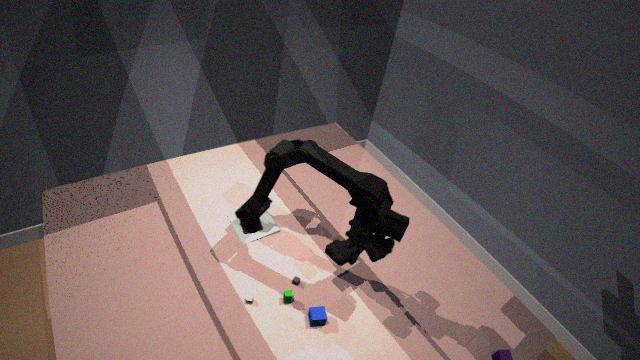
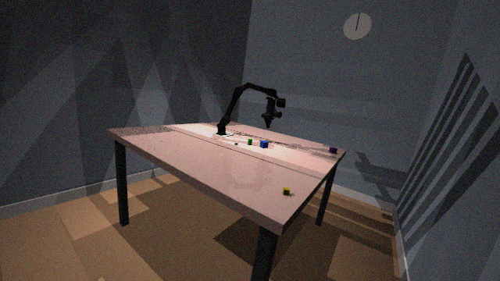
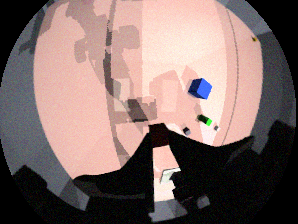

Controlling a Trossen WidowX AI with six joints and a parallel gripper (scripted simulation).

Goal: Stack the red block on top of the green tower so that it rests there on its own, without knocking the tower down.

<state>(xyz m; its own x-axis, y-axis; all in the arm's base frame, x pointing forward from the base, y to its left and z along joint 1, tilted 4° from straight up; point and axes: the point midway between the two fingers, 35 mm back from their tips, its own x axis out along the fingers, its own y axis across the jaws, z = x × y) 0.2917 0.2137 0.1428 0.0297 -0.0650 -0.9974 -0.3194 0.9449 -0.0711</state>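
Right now my gripper tip is 18 cm to the left of the green block, 11 cm above it and 1 cm short of it. Round my gripper tip: red block (right at my gripper tip); dark gray piece (13 cm to the right, 11 cm below, 5 cm behind); blue cube (12 cm to the right, 10 cm below, 9 cm ahead).
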